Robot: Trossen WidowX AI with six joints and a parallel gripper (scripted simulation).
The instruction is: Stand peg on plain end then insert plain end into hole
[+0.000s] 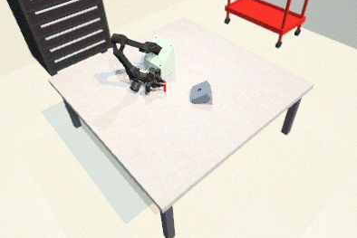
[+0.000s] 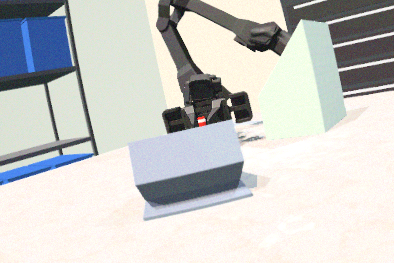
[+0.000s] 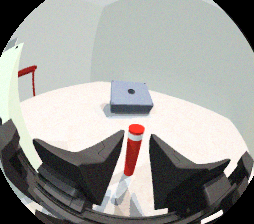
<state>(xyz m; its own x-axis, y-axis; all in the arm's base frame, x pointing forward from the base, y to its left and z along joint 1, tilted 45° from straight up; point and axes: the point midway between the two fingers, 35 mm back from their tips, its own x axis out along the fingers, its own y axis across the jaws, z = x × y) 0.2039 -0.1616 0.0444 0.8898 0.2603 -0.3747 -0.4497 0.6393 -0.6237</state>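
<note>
Right now the red peg is 10 mm below my gripper tip and 10 mm behind it. Round my gripper tip: sloped panel 200 mm ahead, 130 mm to the left, 30 mm below.
</note>
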